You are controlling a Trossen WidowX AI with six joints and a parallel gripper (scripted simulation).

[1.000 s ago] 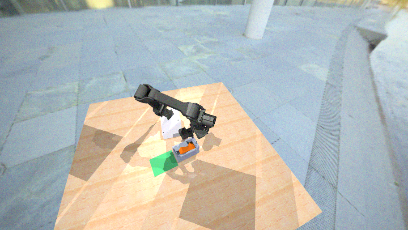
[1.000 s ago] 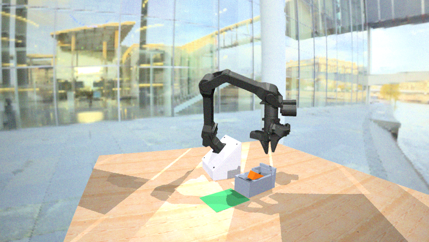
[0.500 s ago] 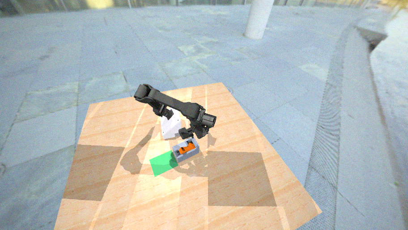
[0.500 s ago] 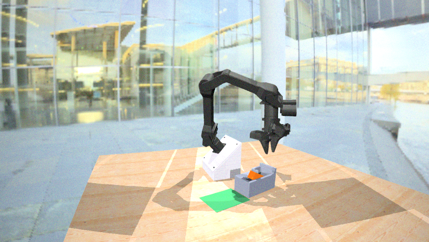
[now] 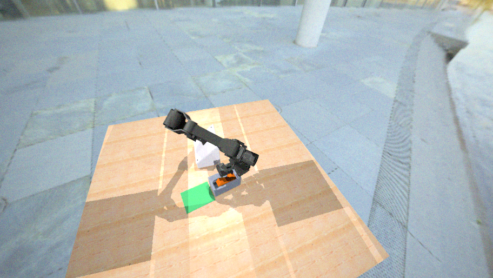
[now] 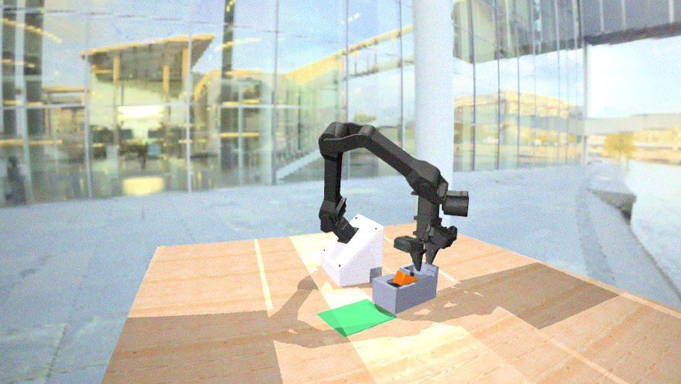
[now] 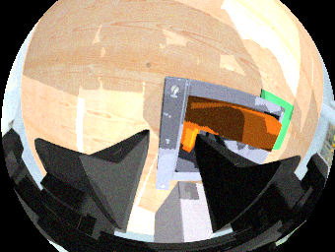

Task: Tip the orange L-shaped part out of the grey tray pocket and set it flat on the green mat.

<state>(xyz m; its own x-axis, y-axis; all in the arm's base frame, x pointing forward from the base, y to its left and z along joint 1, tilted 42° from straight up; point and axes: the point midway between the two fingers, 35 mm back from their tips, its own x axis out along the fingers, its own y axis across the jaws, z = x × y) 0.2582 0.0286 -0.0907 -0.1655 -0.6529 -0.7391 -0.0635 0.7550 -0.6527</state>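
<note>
Right now my gripper tip is 4 cm to the left of the orange L-shaped part and 3 cm above it. From my gripper tip the other things lie so: green mat (1 cm ahead, 22 cm to the right, 8 cm below).
</note>
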